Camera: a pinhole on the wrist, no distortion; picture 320 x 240 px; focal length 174.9 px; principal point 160.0 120.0 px. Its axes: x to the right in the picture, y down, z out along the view. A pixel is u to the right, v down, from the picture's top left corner.
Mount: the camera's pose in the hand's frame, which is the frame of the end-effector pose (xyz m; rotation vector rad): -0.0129 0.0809 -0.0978 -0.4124 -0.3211 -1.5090
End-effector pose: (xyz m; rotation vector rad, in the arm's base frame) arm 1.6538 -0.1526 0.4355 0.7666 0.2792 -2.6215
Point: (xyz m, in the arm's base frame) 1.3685 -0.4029 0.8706
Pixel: 252.4 128.6
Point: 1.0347 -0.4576 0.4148
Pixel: outside the picture
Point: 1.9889 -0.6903 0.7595
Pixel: 61.5 33.8
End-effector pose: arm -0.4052 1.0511 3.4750 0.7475 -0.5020 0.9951
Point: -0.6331 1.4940 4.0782
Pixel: outside the picture
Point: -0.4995 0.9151 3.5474
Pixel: 265.8 59.2
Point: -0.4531 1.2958 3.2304
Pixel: behind the camera
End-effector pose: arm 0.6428 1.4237 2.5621 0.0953 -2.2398 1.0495
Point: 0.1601 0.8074 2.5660
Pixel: outside the picture
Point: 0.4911 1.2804 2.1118
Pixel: 181.9 54.1
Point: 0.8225 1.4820 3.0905
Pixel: behind the camera
